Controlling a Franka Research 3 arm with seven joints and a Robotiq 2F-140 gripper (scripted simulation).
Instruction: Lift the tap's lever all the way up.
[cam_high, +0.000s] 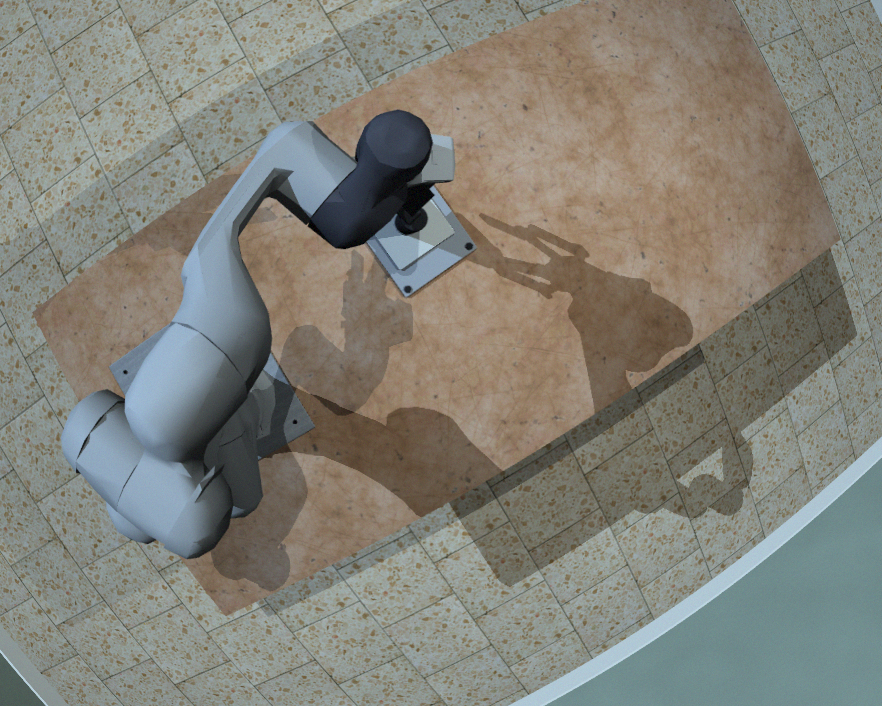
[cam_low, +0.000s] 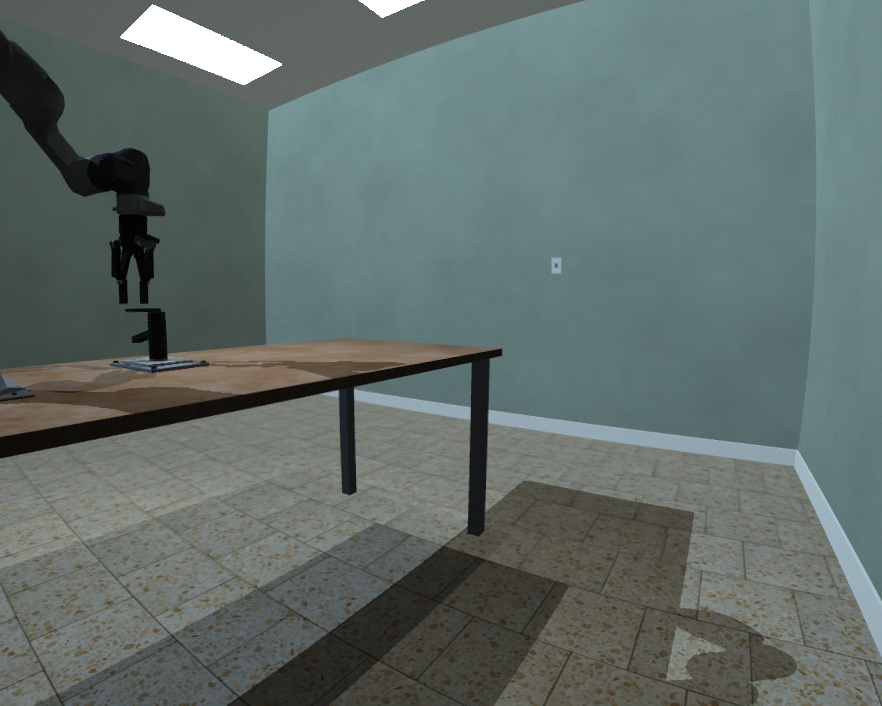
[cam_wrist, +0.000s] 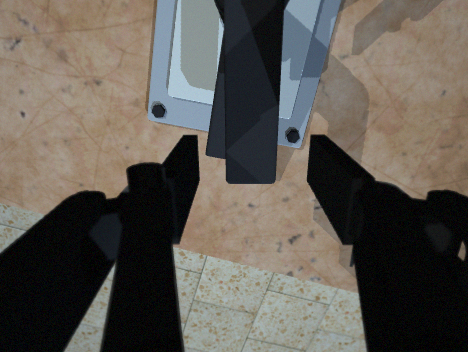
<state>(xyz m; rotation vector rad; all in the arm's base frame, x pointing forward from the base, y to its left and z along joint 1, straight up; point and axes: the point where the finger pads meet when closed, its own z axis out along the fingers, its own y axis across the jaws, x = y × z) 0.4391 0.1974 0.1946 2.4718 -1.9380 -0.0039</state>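
The lever is 50 mm below my hand, 30 mm to the right of it and 10 mm ahead of it. From my hand the other things lie so: base plate: 190 mm below, 90 mm to the right, 20 mm ahead.
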